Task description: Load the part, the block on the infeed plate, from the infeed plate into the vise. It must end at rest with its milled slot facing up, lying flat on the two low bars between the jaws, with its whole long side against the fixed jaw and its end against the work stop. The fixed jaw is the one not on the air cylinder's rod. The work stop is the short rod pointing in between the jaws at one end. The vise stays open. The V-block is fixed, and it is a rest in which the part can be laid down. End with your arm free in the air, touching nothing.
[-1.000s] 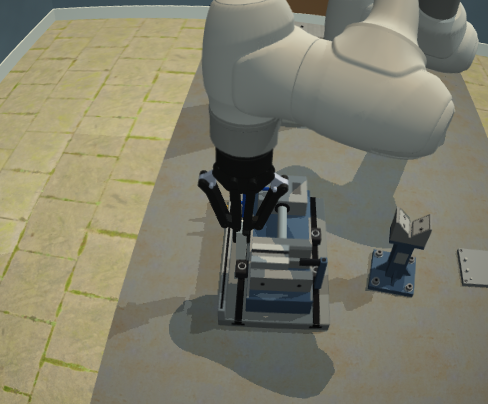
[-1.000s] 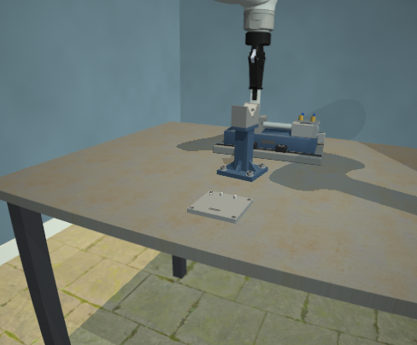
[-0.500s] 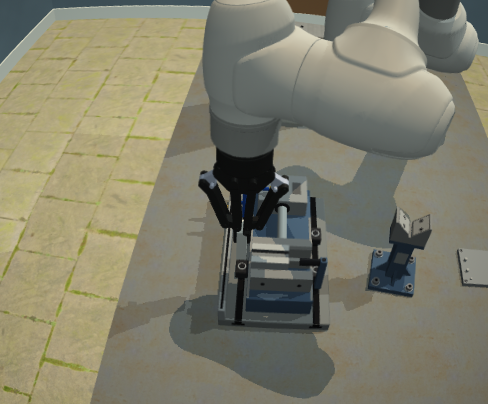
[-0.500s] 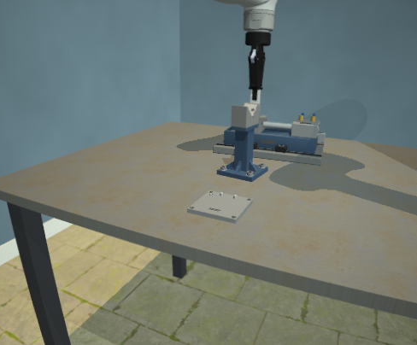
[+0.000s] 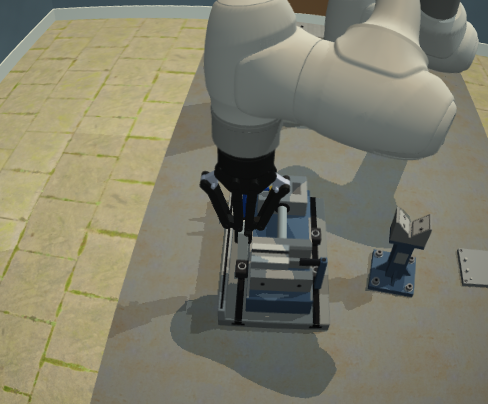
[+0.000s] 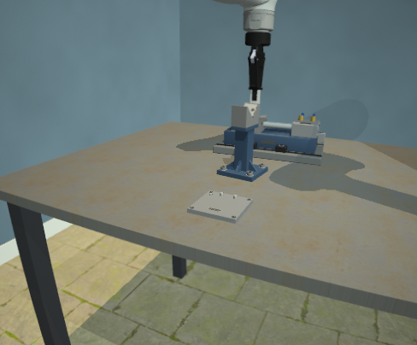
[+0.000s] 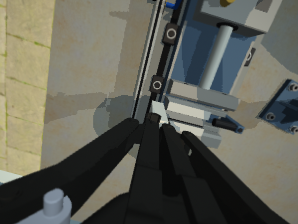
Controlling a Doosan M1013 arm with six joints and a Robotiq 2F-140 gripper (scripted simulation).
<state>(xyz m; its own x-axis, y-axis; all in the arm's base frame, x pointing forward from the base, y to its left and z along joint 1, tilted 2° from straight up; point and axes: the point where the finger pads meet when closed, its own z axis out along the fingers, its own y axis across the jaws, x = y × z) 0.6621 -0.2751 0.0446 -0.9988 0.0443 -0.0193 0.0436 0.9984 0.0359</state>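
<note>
Right now the part is 4 cm to the left of my hand and 4 cm below it. Round my hand: work stop: 11 cm to the left, 5 cm below; moving jaw: 7 cm to the left, 6 cm below, 3 cm behind; fixed jaw: 6 cm to the left, 6 cm below, 3 cm ahead.
</note>
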